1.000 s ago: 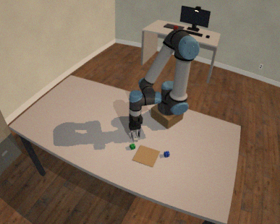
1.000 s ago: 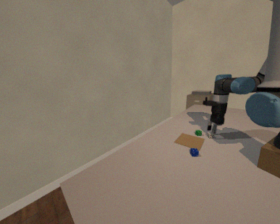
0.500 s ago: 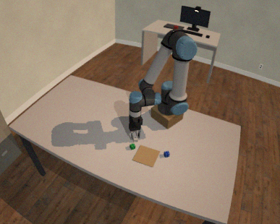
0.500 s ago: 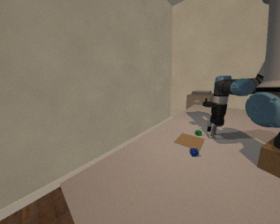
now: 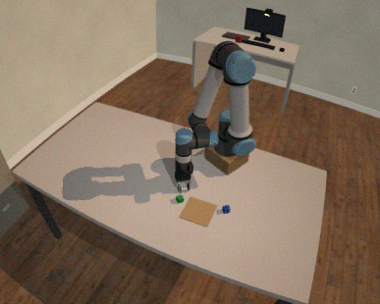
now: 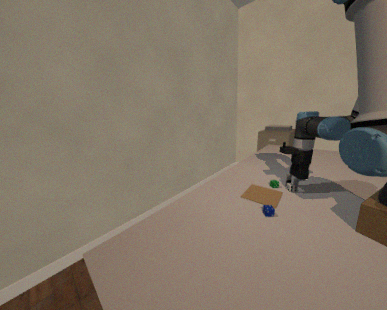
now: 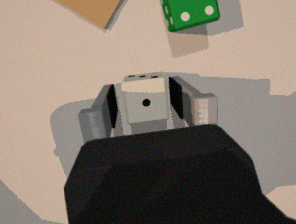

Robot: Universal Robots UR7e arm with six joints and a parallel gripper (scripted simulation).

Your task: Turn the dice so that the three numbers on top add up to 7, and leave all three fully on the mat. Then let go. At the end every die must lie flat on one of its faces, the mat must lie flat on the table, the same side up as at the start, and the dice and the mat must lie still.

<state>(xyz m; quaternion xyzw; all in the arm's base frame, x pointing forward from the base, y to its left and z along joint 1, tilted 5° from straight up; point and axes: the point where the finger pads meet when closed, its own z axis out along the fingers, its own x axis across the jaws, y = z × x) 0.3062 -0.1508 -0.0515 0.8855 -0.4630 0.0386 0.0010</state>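
Now: the white die 1 cm below my hand. Round my hand: blue die 6 cm ahead, 24 cm to the left, 1 cm below; green die 7 cm ahead, 1 cm below; tan mat 10 cm ahead, 11 cm to the left, 2 cm below.
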